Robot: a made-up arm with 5 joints.
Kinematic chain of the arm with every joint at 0, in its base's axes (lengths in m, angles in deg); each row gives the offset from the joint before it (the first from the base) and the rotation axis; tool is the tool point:
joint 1: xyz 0 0 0.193 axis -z
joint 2: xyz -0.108 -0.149 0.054 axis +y
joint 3: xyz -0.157 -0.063 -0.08 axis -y
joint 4: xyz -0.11 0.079 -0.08 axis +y
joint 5: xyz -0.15 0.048 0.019 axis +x
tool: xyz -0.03 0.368 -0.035
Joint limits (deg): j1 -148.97..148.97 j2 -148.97..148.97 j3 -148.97..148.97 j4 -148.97..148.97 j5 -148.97..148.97
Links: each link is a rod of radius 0.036 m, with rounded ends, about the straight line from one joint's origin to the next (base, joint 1, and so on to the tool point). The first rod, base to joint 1, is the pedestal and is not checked.
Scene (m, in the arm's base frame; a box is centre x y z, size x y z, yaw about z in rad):
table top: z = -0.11
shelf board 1: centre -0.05 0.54 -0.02 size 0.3 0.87 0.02 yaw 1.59
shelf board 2: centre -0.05 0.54 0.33 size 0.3 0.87 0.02 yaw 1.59
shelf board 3: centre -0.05 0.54 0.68 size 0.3 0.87 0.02 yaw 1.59
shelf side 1: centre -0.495 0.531 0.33 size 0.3 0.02 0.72 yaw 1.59
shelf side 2: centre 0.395 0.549 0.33 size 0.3 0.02 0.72 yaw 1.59
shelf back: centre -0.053 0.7 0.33 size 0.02 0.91 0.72 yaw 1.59
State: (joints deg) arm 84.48 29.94 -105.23 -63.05 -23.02
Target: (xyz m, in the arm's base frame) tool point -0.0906 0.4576 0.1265
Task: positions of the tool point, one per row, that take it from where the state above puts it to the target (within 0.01 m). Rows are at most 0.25 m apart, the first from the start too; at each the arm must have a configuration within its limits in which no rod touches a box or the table.
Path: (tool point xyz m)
1: 0.0324 0.5263 0.4978
2: -0.1330 0.5108 0.4828
3: -0.2842 0.4437 0.4682
4: -0.4056 0.3323 0.4543
5: -0.4846 0.1894 0.4413
6: -0.5137 0.0303 0.4293
7: -0.4911 -0.1275 0.4182
8: -0.5167 0.0739 0.3163
9: -0.4370 0.2677 0.2320
10: -0.2800 0.4030 0.1695
11: -0.0906 0.4576 0.1266

